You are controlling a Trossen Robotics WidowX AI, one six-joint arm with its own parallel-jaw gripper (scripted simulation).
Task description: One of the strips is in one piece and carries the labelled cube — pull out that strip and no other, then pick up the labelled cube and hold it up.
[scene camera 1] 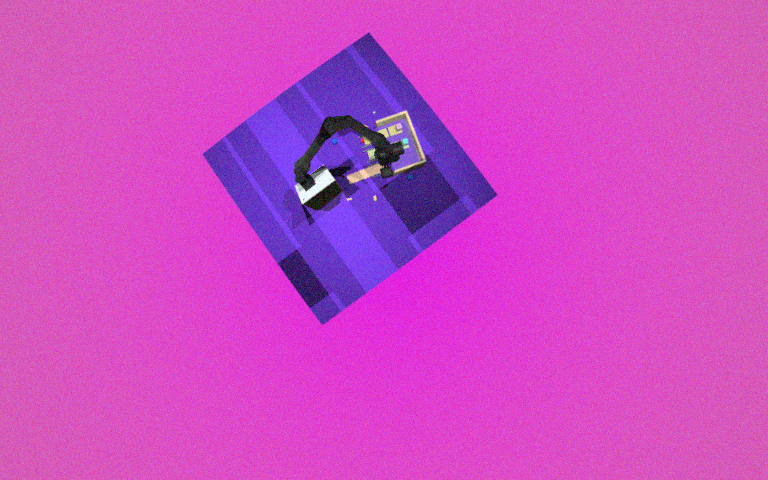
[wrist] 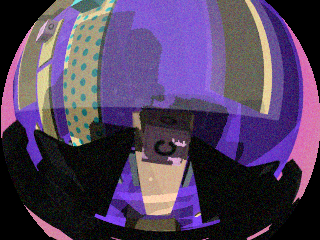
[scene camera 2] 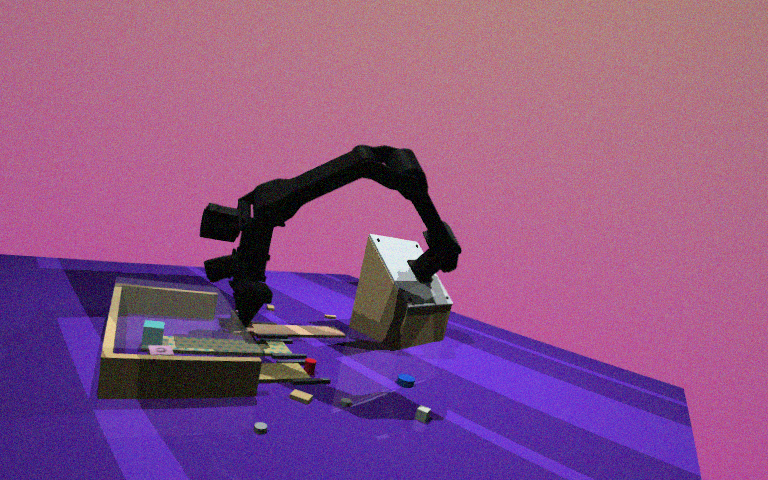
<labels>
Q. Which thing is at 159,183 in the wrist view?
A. A tan strip.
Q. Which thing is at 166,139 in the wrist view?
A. A labelled cube.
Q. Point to a tan strip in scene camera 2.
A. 299,331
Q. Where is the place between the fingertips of my gripper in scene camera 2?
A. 240,324
</labels>
